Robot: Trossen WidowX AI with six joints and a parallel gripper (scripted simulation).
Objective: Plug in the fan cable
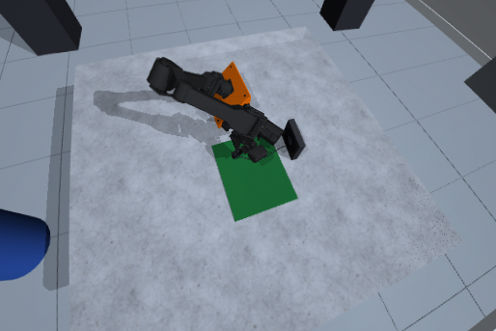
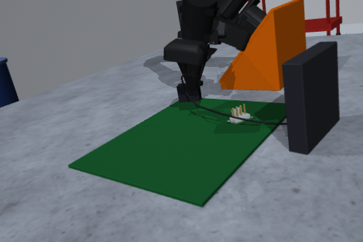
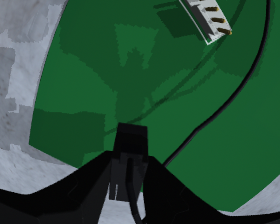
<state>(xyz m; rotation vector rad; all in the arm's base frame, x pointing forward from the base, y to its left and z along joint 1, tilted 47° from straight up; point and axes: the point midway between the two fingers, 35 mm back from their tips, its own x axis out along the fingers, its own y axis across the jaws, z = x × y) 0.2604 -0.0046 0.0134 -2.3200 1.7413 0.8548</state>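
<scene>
The green board is 70 mm ahead of my gripper tip, 40 mm to the left of it and 70 mm below it. The rest, counted from my gripper tip: black fan: 10 mm ahead, 210 mm to the left, 10 mm above; then white four-pin fan header: 90 mm to the left, 50 mm below; then black fan plug: 10 mm to the right.
</scene>
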